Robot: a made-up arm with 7 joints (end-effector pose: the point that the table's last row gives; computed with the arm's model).
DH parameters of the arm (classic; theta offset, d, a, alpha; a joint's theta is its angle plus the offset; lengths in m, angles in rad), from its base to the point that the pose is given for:
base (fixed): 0 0 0 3.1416
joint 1: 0 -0.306 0 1.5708
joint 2: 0 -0.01 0 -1.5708
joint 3: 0 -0.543 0 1.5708
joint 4: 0 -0.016 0 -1.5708
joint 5: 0 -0.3 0 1.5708
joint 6: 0 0 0 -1.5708
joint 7: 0 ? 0 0
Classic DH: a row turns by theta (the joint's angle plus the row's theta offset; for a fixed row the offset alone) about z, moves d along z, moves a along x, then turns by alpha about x.
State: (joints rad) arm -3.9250 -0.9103 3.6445 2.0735 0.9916 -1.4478 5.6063
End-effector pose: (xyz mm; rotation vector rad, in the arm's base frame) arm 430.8 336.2 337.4 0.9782 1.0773 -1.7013
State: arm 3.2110 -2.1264 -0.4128 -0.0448 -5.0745 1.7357 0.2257
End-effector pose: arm 747.4 61.2 -64.4 0.0502 -2.6022 1.0564
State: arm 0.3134 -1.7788 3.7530 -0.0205 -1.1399 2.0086 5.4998
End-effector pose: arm -740.0 183.3 64.9 -0.3891 -0.7544 -0.9559
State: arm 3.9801 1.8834 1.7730 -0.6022 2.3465 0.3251 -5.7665
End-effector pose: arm -734.7 445.6 30.5 -1.3585 0.9262 -1.5189
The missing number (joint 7, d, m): -0.118
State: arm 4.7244 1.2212 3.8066 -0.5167 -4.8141 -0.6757 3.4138
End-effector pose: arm 189.1 866.6 492.8 1.2432 -1.3460 -0.1327
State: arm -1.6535 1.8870 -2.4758 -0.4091 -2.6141 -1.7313 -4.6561
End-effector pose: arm -101.0 774.5 -13.9 2.1773 0.3491 1.5294
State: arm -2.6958 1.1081 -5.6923 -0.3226 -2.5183 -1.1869 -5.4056
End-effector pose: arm -671.6 390.1 765.0 -0.0952 2.1577 -1.9368
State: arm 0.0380 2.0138 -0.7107 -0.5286 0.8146 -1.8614 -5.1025
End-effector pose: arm 742.8 -119.4 168.3 2.1985 -2.0997 0.4835
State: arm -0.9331 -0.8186 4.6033 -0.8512 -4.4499 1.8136 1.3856
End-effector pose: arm -67.3 -458.3 893.7 2.0996 0.4946 -0.9038
